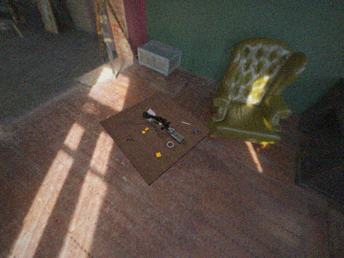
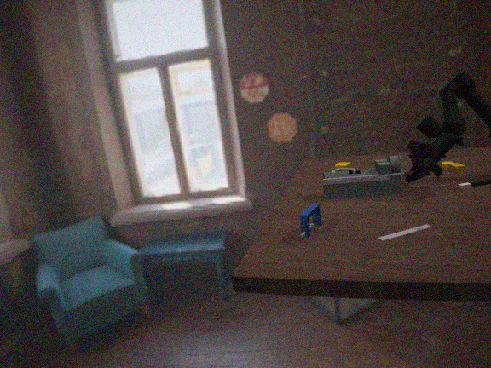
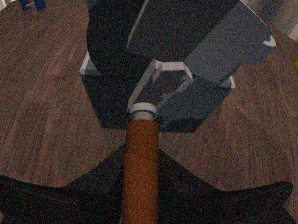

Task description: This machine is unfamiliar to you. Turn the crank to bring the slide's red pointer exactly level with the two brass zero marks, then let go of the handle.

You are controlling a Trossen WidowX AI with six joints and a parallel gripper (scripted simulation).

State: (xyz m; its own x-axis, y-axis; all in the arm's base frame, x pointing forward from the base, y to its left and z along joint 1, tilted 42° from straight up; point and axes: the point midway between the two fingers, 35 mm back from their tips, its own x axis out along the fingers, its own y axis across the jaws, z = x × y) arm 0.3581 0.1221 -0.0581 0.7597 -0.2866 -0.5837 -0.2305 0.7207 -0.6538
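The crank handle lies 2 cm behind my gripper tip and 3 cm above it. Also, from my gripper tip: blue u-shaped piece: 26 cm ahead, 37 cm to the left; white strip: 2 cm ahead, 35 cm to the left, 3 cm below; red pointer: 18 cm ahead, 3 cm to the left, 5 cm above.
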